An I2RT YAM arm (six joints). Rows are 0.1 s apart.
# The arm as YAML. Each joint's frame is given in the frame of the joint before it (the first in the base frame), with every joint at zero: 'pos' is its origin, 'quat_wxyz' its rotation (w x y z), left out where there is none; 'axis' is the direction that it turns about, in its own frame. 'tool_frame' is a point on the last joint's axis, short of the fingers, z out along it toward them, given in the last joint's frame.
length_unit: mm
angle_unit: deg
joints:
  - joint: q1
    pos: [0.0, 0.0, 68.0]
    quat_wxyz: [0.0, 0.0, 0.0, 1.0]
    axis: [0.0, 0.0, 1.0]
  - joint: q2
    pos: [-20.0, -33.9, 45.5]
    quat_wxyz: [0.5, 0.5, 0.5, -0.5]
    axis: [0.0, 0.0, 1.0]
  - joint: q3
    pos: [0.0, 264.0, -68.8]
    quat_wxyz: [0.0, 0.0, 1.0, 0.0]
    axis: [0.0, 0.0, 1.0]
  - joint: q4
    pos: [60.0, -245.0, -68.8]
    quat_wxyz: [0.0, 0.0, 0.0, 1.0]
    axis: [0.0, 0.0, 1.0]
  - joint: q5
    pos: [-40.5, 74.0, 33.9]
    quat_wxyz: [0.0, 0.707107, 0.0, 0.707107]
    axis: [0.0, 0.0, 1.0]
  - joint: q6
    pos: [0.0, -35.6, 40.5]
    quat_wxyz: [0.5, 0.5, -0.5, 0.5]
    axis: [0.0, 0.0, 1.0]
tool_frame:
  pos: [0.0, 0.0, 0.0]
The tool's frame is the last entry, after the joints.
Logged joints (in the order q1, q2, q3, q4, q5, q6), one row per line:
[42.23, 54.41, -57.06, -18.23, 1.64, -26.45]
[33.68, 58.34, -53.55, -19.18, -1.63, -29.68]
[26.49, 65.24, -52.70, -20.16, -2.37, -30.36]
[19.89, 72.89, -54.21, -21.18, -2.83, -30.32]
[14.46, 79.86, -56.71, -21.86, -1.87, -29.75]
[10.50, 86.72, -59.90, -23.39, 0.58, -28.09]
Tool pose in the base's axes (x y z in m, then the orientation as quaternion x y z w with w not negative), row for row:
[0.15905, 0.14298, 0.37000, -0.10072, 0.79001, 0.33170, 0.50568]
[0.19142, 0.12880, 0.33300, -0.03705, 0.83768, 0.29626, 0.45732]
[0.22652, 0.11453, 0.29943, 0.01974, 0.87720, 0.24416, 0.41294]
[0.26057, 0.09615, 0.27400, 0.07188, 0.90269, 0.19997, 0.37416]
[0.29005, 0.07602, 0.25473, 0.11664, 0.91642, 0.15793, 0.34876]
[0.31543, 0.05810, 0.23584, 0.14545, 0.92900, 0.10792, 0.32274]
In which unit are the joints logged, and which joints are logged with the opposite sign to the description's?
The joints are logged in degrees. Opposite sign: q3, q6.
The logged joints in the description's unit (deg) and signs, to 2 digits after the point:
[42.23, 54.41, 57.06, -18.23, 1.64, 26.45]
[33.68, 58.34, 53.55, -19.18, -1.63, 29.68]
[26.49, 65.24, 52.70, -20.16, -2.37, 30.36]
[19.89, 72.89, 54.21, -21.18, -2.83, 30.32]
[14.46, 79.86, 56.71, -21.86, -1.87, 29.75]
[10.50, 86.72, 59.90, -23.39, 0.58, 28.09]

